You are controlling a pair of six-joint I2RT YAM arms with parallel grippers.
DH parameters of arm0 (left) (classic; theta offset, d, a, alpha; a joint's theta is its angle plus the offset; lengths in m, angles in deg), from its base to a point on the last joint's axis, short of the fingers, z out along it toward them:
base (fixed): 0 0 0 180
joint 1: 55.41 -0.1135 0.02 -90
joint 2: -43.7 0 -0.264 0
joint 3: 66.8 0 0.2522 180
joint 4: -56.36 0 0.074 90
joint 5: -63.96 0 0 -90
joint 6: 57.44 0.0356 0 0
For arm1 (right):
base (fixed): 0 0 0 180
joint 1: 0.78 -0.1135 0.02 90
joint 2: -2.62 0 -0.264 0
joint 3: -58.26 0 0.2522 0
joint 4: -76.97 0 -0.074 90
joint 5: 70.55 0 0 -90
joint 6: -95.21 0.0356 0 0
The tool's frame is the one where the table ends.
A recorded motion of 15 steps. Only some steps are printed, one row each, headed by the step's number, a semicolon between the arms.
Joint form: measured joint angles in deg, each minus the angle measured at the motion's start. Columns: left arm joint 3, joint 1, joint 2, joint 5, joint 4, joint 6; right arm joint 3, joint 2, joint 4, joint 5, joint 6, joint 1.
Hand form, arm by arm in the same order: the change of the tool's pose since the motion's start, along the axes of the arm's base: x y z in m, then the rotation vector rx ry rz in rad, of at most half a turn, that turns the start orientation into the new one. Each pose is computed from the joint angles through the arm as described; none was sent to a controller.
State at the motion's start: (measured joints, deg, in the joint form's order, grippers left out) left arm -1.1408 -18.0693 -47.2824 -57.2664 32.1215 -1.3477; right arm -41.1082 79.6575 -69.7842 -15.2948 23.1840 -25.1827
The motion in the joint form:
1: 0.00 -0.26 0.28 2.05 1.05 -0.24; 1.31 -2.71 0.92 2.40 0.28 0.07
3: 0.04 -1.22 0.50 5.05 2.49 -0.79; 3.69 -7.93 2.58 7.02 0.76 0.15
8: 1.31 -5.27 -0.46 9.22 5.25 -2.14; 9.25 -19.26 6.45 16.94 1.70 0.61
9: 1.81 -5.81 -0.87 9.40 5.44 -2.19; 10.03 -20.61 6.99 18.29 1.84 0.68
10: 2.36 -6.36 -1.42 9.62 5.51 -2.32; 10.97 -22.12 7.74 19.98 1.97 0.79
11: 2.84 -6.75 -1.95 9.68 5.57 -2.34; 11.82 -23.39 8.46 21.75 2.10 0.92
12: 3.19 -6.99 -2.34 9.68 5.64 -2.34; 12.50 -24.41 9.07 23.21 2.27 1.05
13: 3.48 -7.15 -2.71 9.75 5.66 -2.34; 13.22 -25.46 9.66 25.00 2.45 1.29
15: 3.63 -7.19 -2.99 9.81 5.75 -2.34; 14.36 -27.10 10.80 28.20 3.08 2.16
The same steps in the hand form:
1: 0.0016 0.0022 -0.0003 0.0072 0.0140 0.0404; -0.0117 -0.0070 0.0033 -0.0011 -0.0067 -0.0431
3: 0.0065 0.0080 -0.0014 0.0172 0.0379 0.1098; -0.0345 -0.0205 0.0089 -0.0003 -0.0243 -0.1252
8: 0.0277 0.0273 -0.0049 0.0334 0.0907 0.2545; -0.0827 -0.0502 0.0109 0.0010 -0.0527 -0.3068
9: 0.0314 0.0291 -0.0048 0.0337 0.0928 0.2671; -0.0880 -0.0537 0.0097 -0.0003 -0.0529 -0.3317
10: 0.0356 0.0308 -0.0050 0.0330 0.0958 0.2807; -0.0938 -0.0577 0.0075 -0.0046 -0.0507 -0.3630
11: 0.0390 0.0318 -0.0055 0.0338 0.0977 0.2886; -0.0983 -0.0613 0.0050 -0.0103 -0.0469 -0.3961
12: 0.0413 0.0322 -0.0060 0.0348 0.0992 0.2928; -0.1019 -0.0642 0.0029 -0.0146 -0.0428 -0.4239
13: 0.0432 0.0324 -0.0066 0.0358 0.1006 0.2968; -0.1053 -0.0677 0.0006 -0.0195 -0.0392 -0.4593
15: 0.0443 0.0321 -0.0076 0.0382 0.1036 0.2986; -0.1099 -0.0745 -0.0036 -0.0266 -0.0267 -0.5311

